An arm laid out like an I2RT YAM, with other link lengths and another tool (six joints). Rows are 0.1 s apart.
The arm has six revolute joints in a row. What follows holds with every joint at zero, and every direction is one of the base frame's. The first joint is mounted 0.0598 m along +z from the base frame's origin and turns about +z. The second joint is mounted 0.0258 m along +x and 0.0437 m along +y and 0.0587 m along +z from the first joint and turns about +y. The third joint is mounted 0.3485 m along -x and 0.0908 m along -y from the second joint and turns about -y. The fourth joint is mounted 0.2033 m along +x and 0.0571 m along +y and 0.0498 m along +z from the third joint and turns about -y. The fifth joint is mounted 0.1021 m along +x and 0.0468 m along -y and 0.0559 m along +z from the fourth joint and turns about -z. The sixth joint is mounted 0.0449 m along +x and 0.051 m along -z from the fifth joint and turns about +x. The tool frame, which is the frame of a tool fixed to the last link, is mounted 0.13 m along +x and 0.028 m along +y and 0.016 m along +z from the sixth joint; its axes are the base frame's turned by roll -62.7, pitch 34.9 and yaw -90 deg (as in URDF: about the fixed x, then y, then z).
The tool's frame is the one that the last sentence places.
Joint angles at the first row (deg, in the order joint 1, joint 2, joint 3, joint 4, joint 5, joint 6):
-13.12, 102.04, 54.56, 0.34, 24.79, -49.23
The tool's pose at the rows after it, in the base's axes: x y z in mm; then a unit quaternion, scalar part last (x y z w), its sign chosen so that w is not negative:
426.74 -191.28 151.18 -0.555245 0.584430 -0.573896 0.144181
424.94 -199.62 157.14 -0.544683 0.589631 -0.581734 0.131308
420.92 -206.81 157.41 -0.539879 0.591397 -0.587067 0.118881
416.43 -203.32 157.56 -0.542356 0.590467 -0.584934 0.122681
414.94 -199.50 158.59 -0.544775 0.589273 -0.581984 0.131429
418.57 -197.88 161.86 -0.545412 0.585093 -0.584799 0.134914
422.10 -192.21 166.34 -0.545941 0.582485 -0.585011 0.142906
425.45 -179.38 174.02 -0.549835 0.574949 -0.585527 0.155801
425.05 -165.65 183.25 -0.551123 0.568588 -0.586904 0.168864
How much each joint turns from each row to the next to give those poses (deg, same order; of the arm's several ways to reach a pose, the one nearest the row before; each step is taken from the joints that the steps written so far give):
-0.14, -0.39, 2.30, -2.05, 2.03, 1.81
-0.49, -0.18, 1.10, -1.17, 1.60, 0.67
-0.53, -0.02, -0.29, 0.34, 1.26, -0.09
0.12, -0.89, -1.01, 0.08, -0.46, -0.12
0.03, -0.67, -0.50, 0.00, -1.07, -0.15
0.31, -0.03, 0.41, 0.18, -0.02, -0.27
0.66, -0.36, 0.62, -0.66, -0.35, 0.28
1.57, -1.13, 0.38, -0.93, -0.27, 0.27
1.66, -1.78, -0.07, -1.09, -0.09, 0.63

